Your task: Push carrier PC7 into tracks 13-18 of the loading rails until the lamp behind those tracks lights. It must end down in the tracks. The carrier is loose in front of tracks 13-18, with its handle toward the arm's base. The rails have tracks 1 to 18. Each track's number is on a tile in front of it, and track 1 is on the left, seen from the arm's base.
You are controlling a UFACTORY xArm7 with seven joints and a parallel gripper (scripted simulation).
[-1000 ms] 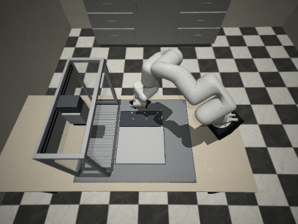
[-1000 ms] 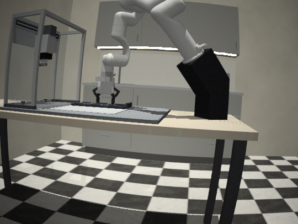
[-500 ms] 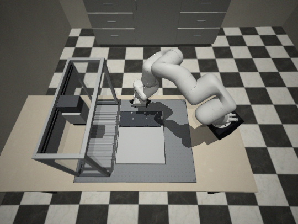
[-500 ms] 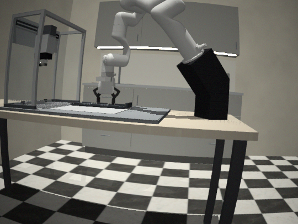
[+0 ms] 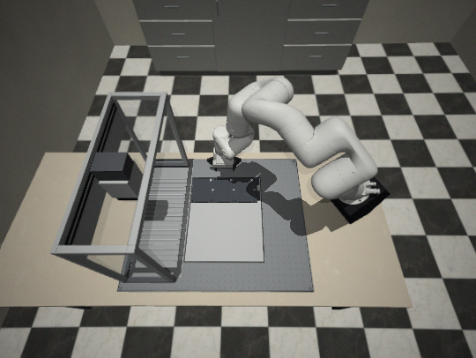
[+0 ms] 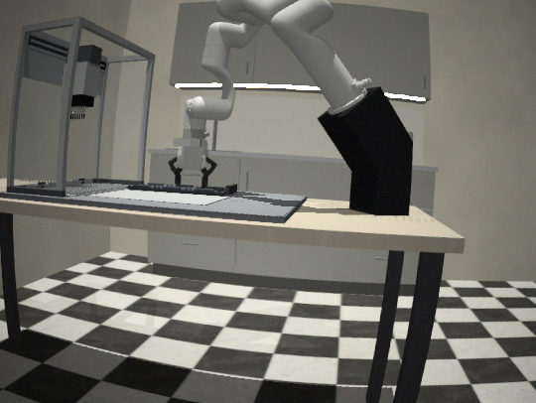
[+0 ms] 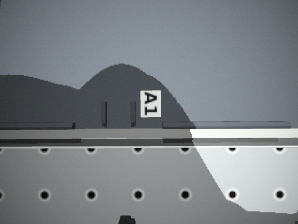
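My gripper is now 5 cm past the carrier PC7 and 12 cm to the right of it. The rest, counted from my hand: pipette head: 23 cm ahead, 36 cm to the left, 33 cm above.
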